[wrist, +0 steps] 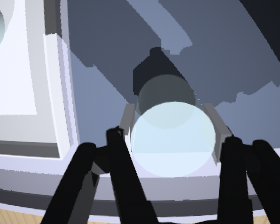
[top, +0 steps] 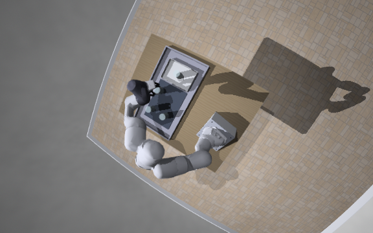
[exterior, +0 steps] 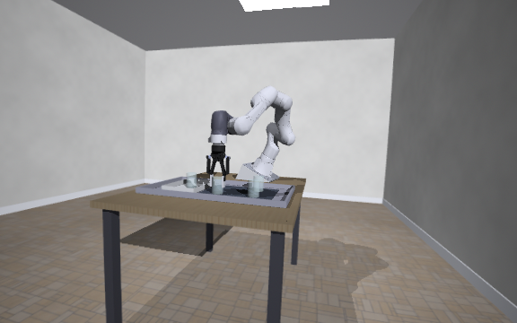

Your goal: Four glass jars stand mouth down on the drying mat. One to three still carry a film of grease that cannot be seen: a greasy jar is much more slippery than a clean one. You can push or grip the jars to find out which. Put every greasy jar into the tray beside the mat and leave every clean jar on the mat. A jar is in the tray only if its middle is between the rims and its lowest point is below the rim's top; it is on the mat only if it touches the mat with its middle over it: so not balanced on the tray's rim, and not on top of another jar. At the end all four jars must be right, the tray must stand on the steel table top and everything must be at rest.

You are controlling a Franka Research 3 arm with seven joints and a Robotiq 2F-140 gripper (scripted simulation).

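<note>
The white tray lies 22 cm to the right of my hand, 8 cm behind it and 6 cm below it. Round my hand: dark drying mat 10 cm to the left, 10 cm behind, 7 cm below.
</note>
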